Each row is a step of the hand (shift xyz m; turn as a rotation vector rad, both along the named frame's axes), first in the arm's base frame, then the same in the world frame.
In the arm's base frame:
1: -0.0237 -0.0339 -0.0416 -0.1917 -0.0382 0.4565
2: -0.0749 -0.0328 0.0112 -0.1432 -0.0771 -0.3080
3: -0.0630 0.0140 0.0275 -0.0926 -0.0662 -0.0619
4: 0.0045 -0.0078 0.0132 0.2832 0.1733 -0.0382
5: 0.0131 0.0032 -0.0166 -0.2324 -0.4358 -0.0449
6: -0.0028 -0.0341 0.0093 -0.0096 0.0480 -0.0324
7: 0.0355 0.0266 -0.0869 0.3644 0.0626 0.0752
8: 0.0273 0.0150 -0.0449 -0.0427 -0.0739 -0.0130
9: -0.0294 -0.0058 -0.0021 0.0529 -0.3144 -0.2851
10: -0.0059 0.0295 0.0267 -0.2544 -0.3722 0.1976
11: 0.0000 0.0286 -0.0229 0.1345 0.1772 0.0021
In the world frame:
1: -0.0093 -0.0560 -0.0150 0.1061 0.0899 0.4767
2: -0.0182 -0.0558 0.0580 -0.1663 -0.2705 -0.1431
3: -0.0356 -0.0079 0.0600 -0.0377 -0.1231 0.0149
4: 0.0136 0.0026 0.0079 0.0373 0.2491 -0.2196
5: -0.0014 0.0011 -0.0213 0.1345 -0.4559 0.1414
6: 0.0253 -0.0221 0.0113 -0.0520 0.0155 -0.0224
7: -0.0338 -0.0034 -0.0915 0.2094 0.2604 -0.1753
8: -0.0129 0.0036 -0.0530 0.0185 -0.0814 0.0219
9: -0.0147 -0.0197 0.0173 0.1214 -0.3379 -0.2324
10: -0.0120 0.0312 0.0224 0.1824 -0.3071 0.3387
11: -0.0291 0.0104 -0.0197 -0.0375 0.1976 -0.0952

